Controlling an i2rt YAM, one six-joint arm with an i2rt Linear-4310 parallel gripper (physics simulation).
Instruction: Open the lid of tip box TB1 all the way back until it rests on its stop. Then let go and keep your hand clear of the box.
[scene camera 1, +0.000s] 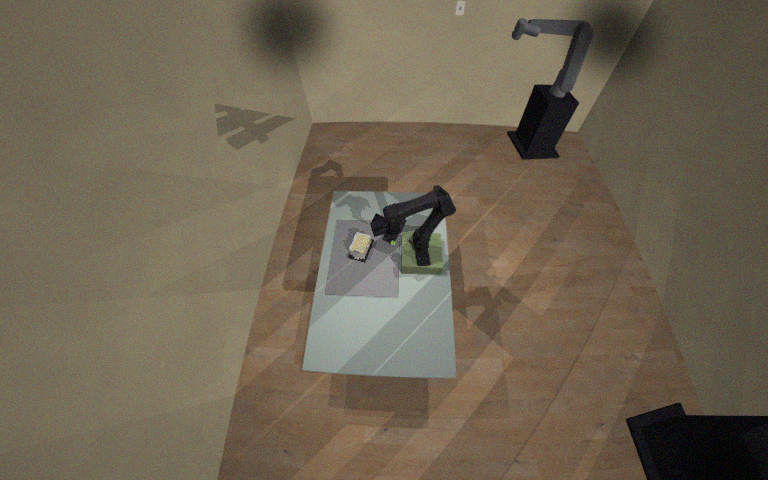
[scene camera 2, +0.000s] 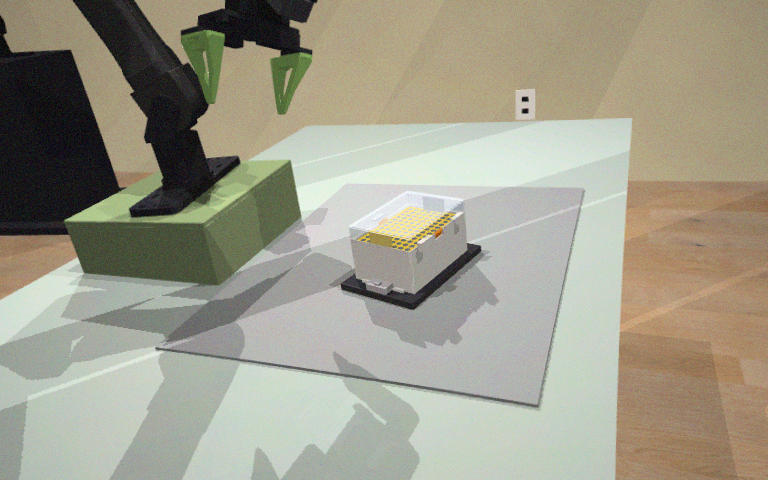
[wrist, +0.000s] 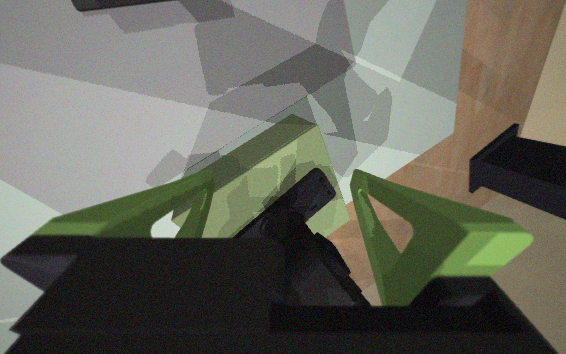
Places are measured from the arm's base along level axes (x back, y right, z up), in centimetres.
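Pixels of known places: gripper, fingertip midpoint: (scene camera 2: 248, 109) (wrist: 282, 177); arm's base at its link origin: (scene camera 1: 421, 249) (scene camera 2: 191, 186) (wrist: 278, 219).
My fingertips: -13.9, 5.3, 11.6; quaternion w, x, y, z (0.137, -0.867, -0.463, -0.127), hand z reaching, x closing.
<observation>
For each thing: its middle in the pictures, then the offset to it from my fingertips, as dx, dy, dz. "spot": a spot on its surface instead. Level surfaces: height alone.
- tip box TB1 at the middle of its body: (scene camera 2: 410, 241) (scene camera 1: 360, 245) -19.4, +4.0, -16.2
- black base plate at a spot on its surface: (scene camera 2: 414, 301) spot: -21.1, +12.7, -19.3
- orange tab at a spot on its surface: (scene camera 2: 438, 232) spot: -23.2, +5.8, -14.2
- grey mat at its surface level: dz -20.1
- pale table at its surface level: dz -20.4
The tip box TB1 (scene camera 1: 359, 246) (scene camera 2: 384, 268) is a white box on a black base plate (scene camera 2: 414, 301), standing on the grey mat. Its clear lid (scene camera 2: 368, 218) is down, over a yellow tip rack (scene camera 2: 419, 221) that shows through it. An orange tab (scene camera 2: 438, 232) sits on the box's long side. In the wrist view the box's body does not show; part of a dark edge is at the top left. My gripper (scene camera 2: 246, 108) (wrist: 282, 177) is open and empty, its green fingers wide apart. It hangs high above the table, well apart from the box, toward the arm's base.
The grey mat (scene camera 1: 362, 283) (scene camera 2: 481, 362) lies on the pale table (scene camera 1: 385, 345) (scene camera 2: 583, 141). My arm stands on a green block (scene camera 1: 421, 269) (scene camera 2: 147, 251) (wrist: 260, 170) beside the mat. A second arm on a black pedestal (scene camera 1: 544, 121) (scene camera 2: 50, 141) stands on the floor away from the table.
</observation>
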